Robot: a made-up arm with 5 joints. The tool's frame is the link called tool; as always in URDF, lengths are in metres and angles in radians.
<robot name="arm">
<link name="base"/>
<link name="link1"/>
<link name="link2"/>
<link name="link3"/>
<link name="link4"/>
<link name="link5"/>
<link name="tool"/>
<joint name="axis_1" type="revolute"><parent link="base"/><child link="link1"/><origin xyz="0 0 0.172" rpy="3.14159 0 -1.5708"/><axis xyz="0 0 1"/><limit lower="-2.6" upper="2.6" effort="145" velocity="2.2"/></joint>
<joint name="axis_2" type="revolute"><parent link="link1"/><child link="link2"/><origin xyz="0.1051 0.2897 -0.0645" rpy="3.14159 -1.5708 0"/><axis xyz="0 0 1"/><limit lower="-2.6" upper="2.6" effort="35" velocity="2.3"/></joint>
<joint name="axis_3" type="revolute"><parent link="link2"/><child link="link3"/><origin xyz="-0.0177 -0.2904 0.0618" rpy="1.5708 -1.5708 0"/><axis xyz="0 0 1"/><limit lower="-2.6" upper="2.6" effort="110" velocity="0.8"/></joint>
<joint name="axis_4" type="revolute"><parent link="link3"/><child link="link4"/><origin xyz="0.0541 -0.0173 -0.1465" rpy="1.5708 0 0"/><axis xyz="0 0 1"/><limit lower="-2.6" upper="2.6" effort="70" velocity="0.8"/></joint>
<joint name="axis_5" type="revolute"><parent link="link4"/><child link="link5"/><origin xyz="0.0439 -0.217 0.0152" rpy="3.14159 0 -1.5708"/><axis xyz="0 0 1"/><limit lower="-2.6" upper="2.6" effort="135" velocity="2.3"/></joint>
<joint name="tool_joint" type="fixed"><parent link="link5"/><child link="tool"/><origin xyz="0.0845 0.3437 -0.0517"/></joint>
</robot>
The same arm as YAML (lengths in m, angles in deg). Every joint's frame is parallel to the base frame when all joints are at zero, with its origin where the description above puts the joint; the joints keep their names.
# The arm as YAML. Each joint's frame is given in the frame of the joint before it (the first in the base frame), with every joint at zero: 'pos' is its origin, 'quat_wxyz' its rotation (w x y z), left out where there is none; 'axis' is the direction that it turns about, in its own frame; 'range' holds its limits. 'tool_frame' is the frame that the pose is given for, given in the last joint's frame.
length_unit: m
angle_unit: deg
joints:
  - joint: axis_1
    pos: [0.0, 0.0, 0.172]
    axis: "-z"
    range: [-148.97, 148.97]
  - joint: axis_2
    pos: [-0.2897, -0.1051, 0.0645]
    axis: "-y"
    range: [-148.97, 148.97]
  - joint: axis_3
    pos: [-0.2904, -0.0618, 0.0177]
    axis: "-x"
    range: [-148.97, 148.97]
  - joint: axis_4
    pos: [0.1465, -0.0541, -0.0173]
    axis: "-z"
    range: [-148.97, 148.97]
  - joint: axis_5
    pos: [0.217, -0.0439, -0.0152]
    axis: "+z"
    range: [-148.97, 148.97]
tool_frame:
  pos: [0.0845, 0.3437, -0.0517]
  quat_wxyz: [1.0, -0.000001, -0.000002, 0.000001]

